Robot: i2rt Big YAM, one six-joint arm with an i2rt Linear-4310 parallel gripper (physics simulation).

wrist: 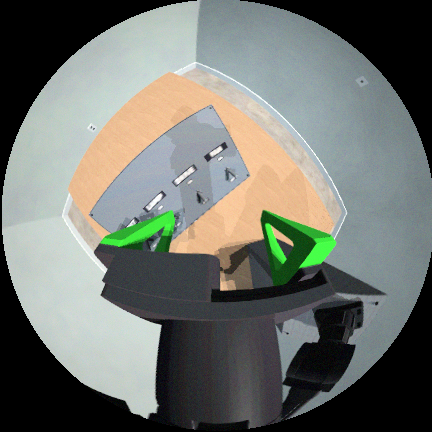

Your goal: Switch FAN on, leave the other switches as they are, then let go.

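Where they show: gripper, fingertip midpoint: (217, 214); arm's base, origin of the base link: (339, 316).
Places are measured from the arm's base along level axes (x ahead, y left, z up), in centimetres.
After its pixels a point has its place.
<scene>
A grey-blue switch panel (127, 185) {x 48.8, y 30.8, z -25.3 cm} lies on the table, left of and above the centre of the wrist view. Several white labels in dark frames run along it, including a right label (216, 151) {x 46.5, y 3.4, z -29.5 cm}, a middle label (185, 175) {x 43.8, y 15.0, z -29.6 cm} and a further label (154, 201) {x 41.4, y 26.9, z -29.4 cm}; their text is too small to read, so I cannot tell which is FAN. A toggle switch (230, 174) {x 38.1, y 2.3, z -30.3 cm} stands below the right label and another toggle switch (201, 197) {x 35.8, y 13.8, z -30.1 cm} below the middle one. The panel's lower left part is partly hidden behind my left green finger. My gripper (217, 214) {x 32.6, y 13.5, z -5.5 cm} is open and empty, apart from the toggles.
The wooden table (115, 135) {x 83.8, y 37.0, z -42.2 cm} carries the panel and shadows of the arm. Pale walls with a white skirting (300, 135) stand beyond its edges. Dark arm parts (322, 362) {x 8.8, y 10.7, z 6.7 cm} show at the lower right.
</scene>
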